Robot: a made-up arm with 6 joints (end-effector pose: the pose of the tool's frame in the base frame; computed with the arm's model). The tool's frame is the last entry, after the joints. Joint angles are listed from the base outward.
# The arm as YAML. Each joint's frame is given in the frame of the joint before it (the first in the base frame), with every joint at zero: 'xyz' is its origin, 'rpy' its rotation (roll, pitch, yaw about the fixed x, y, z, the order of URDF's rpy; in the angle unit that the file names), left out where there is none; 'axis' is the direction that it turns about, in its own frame. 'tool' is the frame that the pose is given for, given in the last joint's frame.
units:
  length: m
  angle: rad
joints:
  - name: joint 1
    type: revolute
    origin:
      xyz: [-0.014, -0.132, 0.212]
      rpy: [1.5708, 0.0, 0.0]
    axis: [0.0, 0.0, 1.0]
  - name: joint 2
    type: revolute
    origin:
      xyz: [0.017, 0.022, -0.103]
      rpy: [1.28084, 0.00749, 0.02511]
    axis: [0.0, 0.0, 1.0]
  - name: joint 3
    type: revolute
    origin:
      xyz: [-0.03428, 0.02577, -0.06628]
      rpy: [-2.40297, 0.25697, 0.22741]
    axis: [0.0, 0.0, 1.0]
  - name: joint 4
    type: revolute
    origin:
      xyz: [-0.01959, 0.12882, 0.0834]
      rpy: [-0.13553, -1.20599, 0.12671]
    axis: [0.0, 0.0, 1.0]
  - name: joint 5
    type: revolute
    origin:
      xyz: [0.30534, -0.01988, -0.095]
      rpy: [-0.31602, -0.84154, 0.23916]
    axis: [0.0, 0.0, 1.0]
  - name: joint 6
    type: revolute
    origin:
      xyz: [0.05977, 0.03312, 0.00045]
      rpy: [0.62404, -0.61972, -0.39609]
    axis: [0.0, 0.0, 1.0]
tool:
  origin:
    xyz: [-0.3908, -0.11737, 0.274]
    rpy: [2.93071, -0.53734, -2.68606]
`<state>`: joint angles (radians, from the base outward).
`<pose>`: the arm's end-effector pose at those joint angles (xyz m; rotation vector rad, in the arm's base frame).
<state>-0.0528 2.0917 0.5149 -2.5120 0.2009 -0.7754</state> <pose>0.0072 -0.1963 0.5947 0.7512 -1.4851 0.1365</pose>
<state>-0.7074 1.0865 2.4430 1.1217 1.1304 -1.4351</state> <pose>0.1001 0.2008 0.3327 -2.7742 -0.2309 -0.0417</pose>
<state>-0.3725 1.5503 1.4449 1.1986 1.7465 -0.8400</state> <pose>0.0273 0.3937 0.6893 1.9067 -0.0848 2.3024</pose>
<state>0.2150 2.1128 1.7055 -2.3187 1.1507 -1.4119</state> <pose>0.3050 0.2076 0.2917 0.2126 0.1246 0.6146</pose>
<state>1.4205 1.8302 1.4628 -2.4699 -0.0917 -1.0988</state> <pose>-0.4060 0.0575 0.3644 -0.0941 -2.1727 1.2994</pose>
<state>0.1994 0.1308 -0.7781 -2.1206 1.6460 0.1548</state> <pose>0.0170 0.2686 -0.1234 1.4285 1.7172 -0.1500</pose>
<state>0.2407 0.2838 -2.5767 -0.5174 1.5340 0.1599</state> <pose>-0.4338 0.3101 0.4649 -1.3013 -1.9417 0.5342</pose>
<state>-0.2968 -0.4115 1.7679 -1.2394 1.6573 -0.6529</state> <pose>0.1749 0.1263 0.0424 -1.4310 0.6605 1.2624</pose>
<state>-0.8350 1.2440 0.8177 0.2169 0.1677 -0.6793</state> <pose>0.4282 0.0301 0.1982 -1.0865 1.1488 -0.1967</pose>
